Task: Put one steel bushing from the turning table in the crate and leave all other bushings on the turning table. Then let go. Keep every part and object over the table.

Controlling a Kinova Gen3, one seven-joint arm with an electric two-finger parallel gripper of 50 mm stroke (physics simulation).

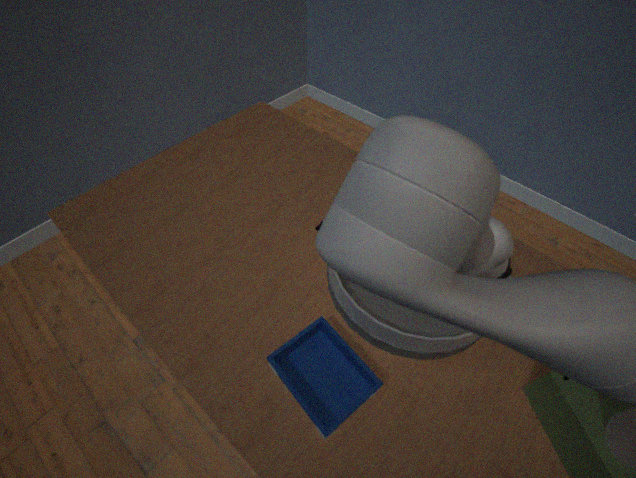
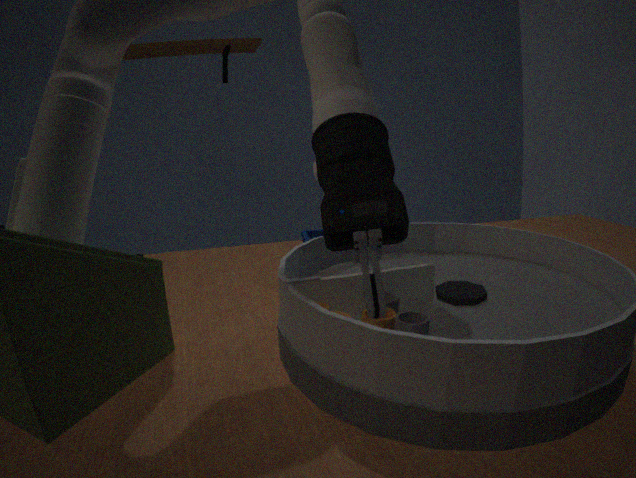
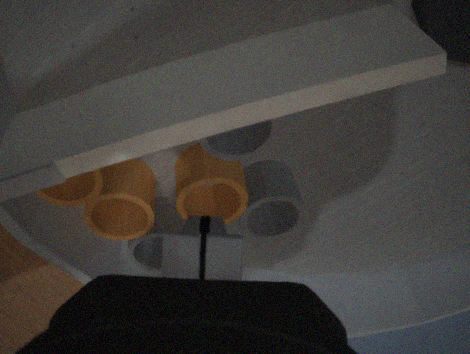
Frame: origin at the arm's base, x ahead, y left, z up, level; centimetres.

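Seen in the pictures: gripper, fingertip midpoint: point(image 2: 377, 314) point(image 3: 204, 239); arm's base, origin of the base link: point(image 2: 47, 244).
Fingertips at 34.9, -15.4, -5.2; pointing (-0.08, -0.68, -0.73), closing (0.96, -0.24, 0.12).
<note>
Pixels of each thing's middle, then the offset from my fingertips to it, as dx, dy, dz.
- orange bushing, body centre: point(image 3: 209, 183) point(image 2: 378, 325) +0.8, +1.6, -1.9
- grey bushing, body centre: point(image 3: 158, 233) -2.6, -1.2, -1.9
- blue crate, body centre: point(image 1: 323, 374) +11.0, +42.2, -5.9
- dark octagonal hub, body centre: point(image 2: 461, 292) +13.7, +8.2, -2.7
My gripper point(image 2: 376, 310) point(image 3: 204, 239) is shut, its fingertips meeting with no part seen between them, down among the bushings in the turning table point(image 2: 462, 367) point(image 3: 320, 65) point(image 1: 401, 334). The tips overlap the near rim of an orange bushing point(image 2: 386, 322) point(image 3: 212, 167); whether they touch it I cannot tell. Grey steel bushings stand right of it point(image 3: 272, 175) point(image 2: 412, 323) and behind it, by the divider wall; another grey bushing point(image 3: 145, 250) is partly hidden left of the fingers. More orange bushings point(image 3: 127, 182) stand at the left. A blue crate point(image 1: 329, 377) stands beside the turning table, without visible parts in it.
A green block-like object point(image 1: 560, 421) point(image 2: 87, 318) stands on the other side of the turning table. The divider wall point(image 3: 250, 107) point(image 2: 411, 282) rises close behind the bushings. A dark octagonal hub point(image 2: 461, 292) point(image 3: 445, 30) lies beyond its end. The turning table's raised rim surrounds the fingers.
</note>
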